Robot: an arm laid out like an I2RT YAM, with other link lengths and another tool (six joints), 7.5 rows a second.
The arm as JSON. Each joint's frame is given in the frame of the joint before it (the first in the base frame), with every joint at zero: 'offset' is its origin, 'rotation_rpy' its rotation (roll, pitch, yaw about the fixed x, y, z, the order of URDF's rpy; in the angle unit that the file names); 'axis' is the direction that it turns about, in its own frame. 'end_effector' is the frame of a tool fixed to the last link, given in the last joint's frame.
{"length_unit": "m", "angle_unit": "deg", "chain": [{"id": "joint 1", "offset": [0.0, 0.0, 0.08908], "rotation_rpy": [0.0, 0.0, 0.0], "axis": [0.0, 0.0, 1.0]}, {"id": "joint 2", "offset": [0.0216, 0.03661, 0.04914], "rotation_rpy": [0.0, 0.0, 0.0], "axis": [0.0, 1.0, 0.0]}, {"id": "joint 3", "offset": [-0.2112, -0.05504, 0.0], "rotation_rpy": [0.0, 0.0, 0.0], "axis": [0.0, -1.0, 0.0]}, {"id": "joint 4", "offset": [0.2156, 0.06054, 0.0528], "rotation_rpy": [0.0, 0.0, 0.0], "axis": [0.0, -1.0, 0.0]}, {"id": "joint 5", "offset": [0.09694, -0.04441, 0.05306], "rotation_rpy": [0.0, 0.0, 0.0], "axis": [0.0, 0.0, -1.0]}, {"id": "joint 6", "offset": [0.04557, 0.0, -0.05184], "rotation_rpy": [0.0, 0.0, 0.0], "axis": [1.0, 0.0, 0.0]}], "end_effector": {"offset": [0.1, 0.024, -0.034], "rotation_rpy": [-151.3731, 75.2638, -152.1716]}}
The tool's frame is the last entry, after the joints.
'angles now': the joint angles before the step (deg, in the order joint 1, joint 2, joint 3, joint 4, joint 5, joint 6). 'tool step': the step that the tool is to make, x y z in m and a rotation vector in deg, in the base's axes. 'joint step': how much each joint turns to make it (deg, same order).
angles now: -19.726 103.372 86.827 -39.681 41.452 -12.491
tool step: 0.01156 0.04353 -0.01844 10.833 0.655 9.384
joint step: 2.776 0.002 0.001 -3.825 -12.044 -0.372
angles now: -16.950 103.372 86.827 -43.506 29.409 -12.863
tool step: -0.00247 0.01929 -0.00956 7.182 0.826 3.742
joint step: -0.088 0.001 -0.001 -2.797 -7.651 -0.218
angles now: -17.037 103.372 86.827 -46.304 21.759 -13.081
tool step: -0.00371 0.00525 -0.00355 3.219 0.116 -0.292
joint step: -0.613 0.000 0.001 -1.465 -2.864 1.135
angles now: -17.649 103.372 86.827 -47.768 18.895 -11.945
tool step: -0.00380 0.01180 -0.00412 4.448 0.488 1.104
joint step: -0.153 -0.001 -0.002 -1.989 -4.239 0.591
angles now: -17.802 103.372 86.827 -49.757 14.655 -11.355
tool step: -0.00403 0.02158 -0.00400 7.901 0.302 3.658
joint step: -0.241 -0.001 -0.001 -2.579 -8.350 -0.786
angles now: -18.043 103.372 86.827 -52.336 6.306 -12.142
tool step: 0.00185 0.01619 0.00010 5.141 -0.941 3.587
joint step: 0.241 0.001 0.000 -0.612 -6.032 -1.288
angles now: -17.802 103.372 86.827 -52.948 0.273 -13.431
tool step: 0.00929 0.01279 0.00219 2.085 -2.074 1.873
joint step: 1.332 -0.021 -0.001 1.355 -2.623 0.437
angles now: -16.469 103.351 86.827 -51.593 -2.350 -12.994
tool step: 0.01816 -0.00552 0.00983 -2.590 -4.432 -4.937
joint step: 0.897 -0.940 0.000 4.088 3.564 4.787
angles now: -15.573 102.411 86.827 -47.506 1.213 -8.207
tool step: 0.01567 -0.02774 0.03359 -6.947 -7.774 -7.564
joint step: -0.852 -4.088 -0.002 5.028 7.366 3.366
